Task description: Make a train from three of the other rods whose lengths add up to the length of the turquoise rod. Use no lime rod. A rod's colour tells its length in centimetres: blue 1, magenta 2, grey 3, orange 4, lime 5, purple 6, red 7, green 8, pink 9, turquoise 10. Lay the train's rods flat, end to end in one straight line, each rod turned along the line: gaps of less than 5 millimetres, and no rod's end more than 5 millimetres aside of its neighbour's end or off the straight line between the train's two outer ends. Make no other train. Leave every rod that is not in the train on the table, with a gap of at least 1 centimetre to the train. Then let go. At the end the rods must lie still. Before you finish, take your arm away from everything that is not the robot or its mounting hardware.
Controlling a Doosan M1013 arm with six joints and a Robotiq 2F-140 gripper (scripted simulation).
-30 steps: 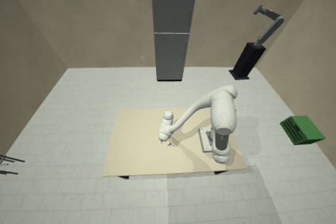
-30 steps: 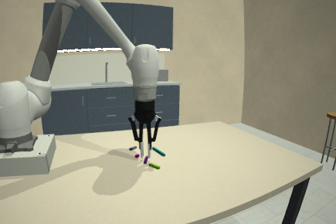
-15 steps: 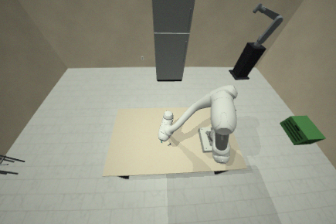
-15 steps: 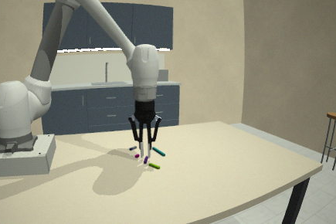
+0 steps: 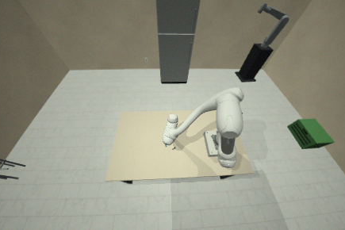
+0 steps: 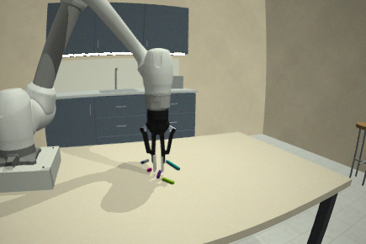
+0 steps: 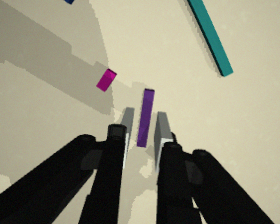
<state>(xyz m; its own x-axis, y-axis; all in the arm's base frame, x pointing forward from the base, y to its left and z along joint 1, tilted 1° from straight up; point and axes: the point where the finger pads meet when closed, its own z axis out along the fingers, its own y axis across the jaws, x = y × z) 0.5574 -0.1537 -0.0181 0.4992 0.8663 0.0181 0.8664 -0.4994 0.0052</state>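
Right now my hand is 5 cm above the purple rod. Also, from my hand: turquoise rod: 9 cm ahead, 6 cm to the left, 5 cm below; then lime rod: 7 cm to the right, 5 cm below, 1 cm ahead; then magenta rod: 5 cm to the left, 5 cm below, 2 cm behind.
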